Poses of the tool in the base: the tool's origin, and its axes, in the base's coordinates. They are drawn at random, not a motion.
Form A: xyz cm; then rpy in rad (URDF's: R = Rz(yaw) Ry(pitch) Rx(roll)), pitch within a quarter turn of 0, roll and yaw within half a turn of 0.
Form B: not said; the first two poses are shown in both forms.
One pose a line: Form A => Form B
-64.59 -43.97 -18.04 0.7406 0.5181 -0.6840 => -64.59 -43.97 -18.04 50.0 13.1 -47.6
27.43 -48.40 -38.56 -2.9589 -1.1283 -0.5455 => 27.43 -48.40 -38.56 142.0 -31.0 92.0
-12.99 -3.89 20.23 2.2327 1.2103 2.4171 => -12.99 -3.89 20.23 3.8 103.3 20.7
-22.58 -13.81 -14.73 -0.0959 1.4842 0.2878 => -22.58 -13.81 -14.73 -16.7 83.8 17.4
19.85 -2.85 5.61 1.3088 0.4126 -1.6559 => 19.85 -2.85 5.61 74.6 -46.9 -93.7
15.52 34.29 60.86 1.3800 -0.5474 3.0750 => 15.52 34.29 60.86 -37.7 -99.8 -123.3
